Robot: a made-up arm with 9 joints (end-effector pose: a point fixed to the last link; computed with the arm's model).
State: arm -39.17 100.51 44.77 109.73 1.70 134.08 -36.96 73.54 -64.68
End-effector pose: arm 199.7 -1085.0 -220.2 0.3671 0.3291 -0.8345 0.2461
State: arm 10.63 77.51 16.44 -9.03 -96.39 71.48 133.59 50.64 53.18
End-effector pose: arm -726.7 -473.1 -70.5 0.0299 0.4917 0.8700 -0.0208
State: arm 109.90 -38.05 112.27 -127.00 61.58 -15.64 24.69 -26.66 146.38
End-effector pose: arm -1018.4 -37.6 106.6 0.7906 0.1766 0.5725 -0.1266
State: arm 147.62 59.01 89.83 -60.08 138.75 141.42 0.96 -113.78 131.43
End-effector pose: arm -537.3 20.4 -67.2 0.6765 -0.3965 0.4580 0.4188
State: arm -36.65 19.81 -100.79 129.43 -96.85 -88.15 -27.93 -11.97 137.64
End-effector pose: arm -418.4 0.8 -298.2 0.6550 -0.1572 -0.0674 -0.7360
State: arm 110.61 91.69 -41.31 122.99 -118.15 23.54 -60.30 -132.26 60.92
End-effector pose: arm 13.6 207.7 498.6 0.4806 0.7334 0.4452 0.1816
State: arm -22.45 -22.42 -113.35 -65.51 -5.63 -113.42 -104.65 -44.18 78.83
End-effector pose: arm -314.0 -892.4 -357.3 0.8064 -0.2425 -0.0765 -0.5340
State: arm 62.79 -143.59 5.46 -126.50 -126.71 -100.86 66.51 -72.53 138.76
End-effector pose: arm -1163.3 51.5 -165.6 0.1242 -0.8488 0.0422 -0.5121
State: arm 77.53 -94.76 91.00 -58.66 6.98 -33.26 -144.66 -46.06 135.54
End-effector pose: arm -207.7 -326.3 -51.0 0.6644 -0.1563 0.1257 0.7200
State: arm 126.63 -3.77 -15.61 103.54 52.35 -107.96 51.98 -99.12 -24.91
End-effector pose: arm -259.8 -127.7 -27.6 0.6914 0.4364 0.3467 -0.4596
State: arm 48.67 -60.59 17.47 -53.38 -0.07 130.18 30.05 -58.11 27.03
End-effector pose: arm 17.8 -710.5 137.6 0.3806 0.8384 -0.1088 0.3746
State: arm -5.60 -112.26 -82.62 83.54 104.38 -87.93 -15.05 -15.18 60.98
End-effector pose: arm 299.3 -449.7 181.0 0.5930 -0.6570 -0.3681 0.2849
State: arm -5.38 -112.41 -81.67 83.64 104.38 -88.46 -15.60 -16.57 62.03
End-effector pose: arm 301.4 -446.8 178.5 0.5921 -0.6558 -0.3692 0.2883
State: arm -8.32 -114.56 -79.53 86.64 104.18 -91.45 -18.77 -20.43 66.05
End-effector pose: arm 335.7 -407.5 169.3 0.5647 -0.6392 -0.4010 0.3343
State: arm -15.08 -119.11 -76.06 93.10 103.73 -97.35 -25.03 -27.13 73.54
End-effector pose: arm 399.5 -324.3 147.3 0.5006 -0.6031 -0.4594 0.4178
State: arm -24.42 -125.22 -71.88 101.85 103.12 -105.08 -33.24 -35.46 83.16
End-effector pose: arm 469.3 -215.3 114.4 0.4066 -0.5560 -0.5230 0.5019
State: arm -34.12 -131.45 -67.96 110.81 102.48 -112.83 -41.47 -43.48 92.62
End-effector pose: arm 527.5 -110.0 86.1 0.3062 -0.5122 -0.5787 0.5559
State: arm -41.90 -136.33 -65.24 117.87 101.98 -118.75 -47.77 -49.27 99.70
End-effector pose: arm 564.9 -29.2 74.3 0.2248 -0.4799 -0.6205 0.5780
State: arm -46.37 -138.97 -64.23 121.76 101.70 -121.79 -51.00 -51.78 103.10
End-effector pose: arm 578.5 17.5 73.8 0.1781 -0.4618 -0.6434 0.5841
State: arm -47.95 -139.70 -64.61 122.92 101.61 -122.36 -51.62 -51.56 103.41
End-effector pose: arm 575.3 35.3 75.7 0.1617 -0.4550 -0.6497 0.5871
